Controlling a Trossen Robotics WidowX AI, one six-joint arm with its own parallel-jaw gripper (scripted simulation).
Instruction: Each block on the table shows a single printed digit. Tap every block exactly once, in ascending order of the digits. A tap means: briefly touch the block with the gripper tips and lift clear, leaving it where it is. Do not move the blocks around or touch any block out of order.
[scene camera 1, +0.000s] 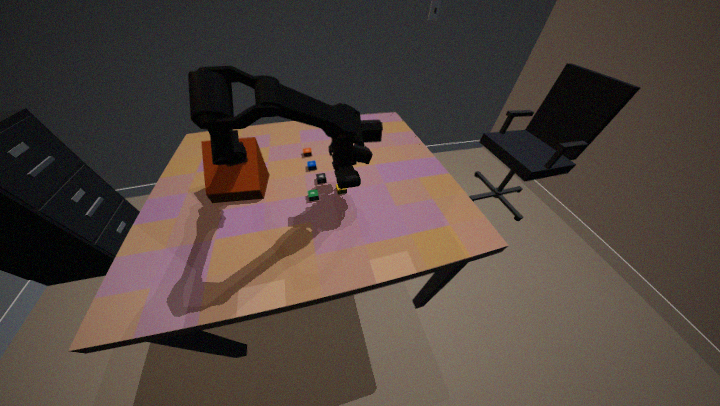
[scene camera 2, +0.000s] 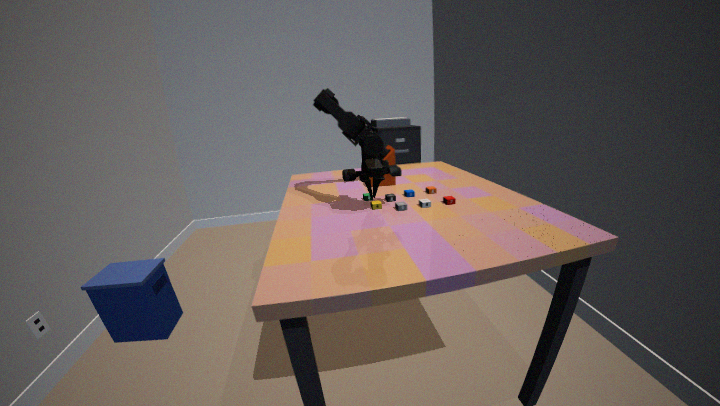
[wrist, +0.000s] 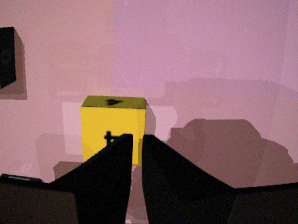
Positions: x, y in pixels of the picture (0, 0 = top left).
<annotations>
gripper: scene camera 1 344, 184; scene camera 2; wrist
same spot on gripper: (wrist: 170, 181) = (scene camera 2: 370, 186)
</annotations>
